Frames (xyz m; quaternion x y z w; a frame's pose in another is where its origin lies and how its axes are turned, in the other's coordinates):
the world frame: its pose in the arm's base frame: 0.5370 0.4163 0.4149 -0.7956 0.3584 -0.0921 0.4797
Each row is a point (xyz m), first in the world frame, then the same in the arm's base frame.
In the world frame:
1: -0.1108 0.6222 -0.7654
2: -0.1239 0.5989 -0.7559
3: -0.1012 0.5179 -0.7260
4: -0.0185 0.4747 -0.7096
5: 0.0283 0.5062 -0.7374
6: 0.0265 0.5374 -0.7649
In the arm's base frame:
1: -0.2186 -0.2204 0.3209
2: -0.2123 -0.1986 0.3379
3: -0.1421 -0.1698 0.3849
4: -0.0532 -0.2006 0.3959
5: -0.0480 -0.2597 0.3751
6: -0.0778 -0.2865 0.3639

